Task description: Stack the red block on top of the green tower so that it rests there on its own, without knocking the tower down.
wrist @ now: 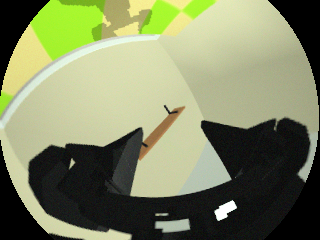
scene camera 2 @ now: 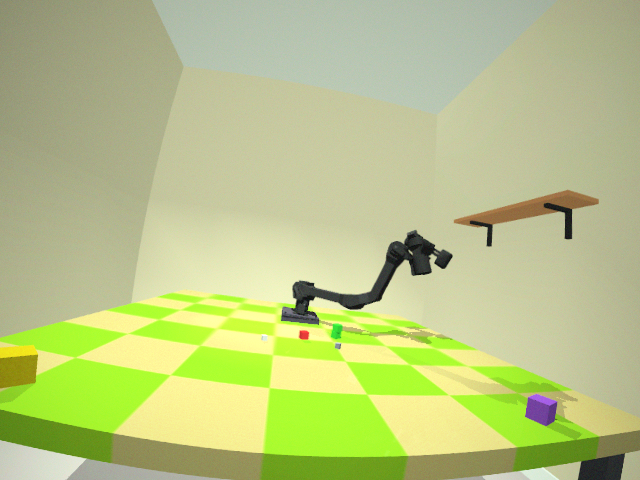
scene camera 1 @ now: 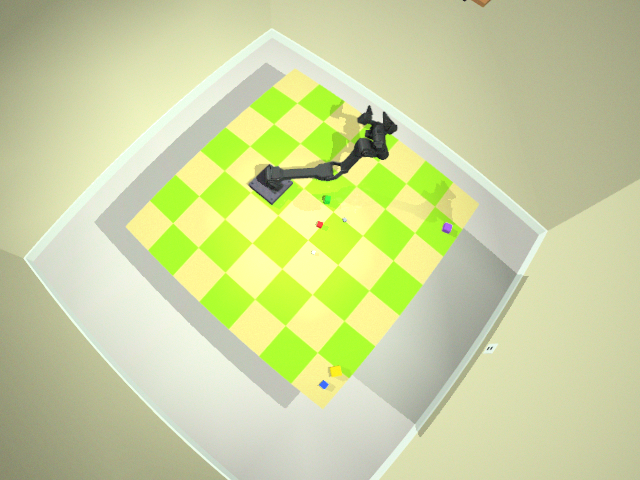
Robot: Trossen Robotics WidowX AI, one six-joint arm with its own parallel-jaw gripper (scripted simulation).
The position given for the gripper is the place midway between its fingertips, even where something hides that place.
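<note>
Open and holding nothing, the gripper (wrist: 172,127) shares the scene with a purple block (scene camera 2: 540,409). In the wrist view the block is out of frame.
</note>
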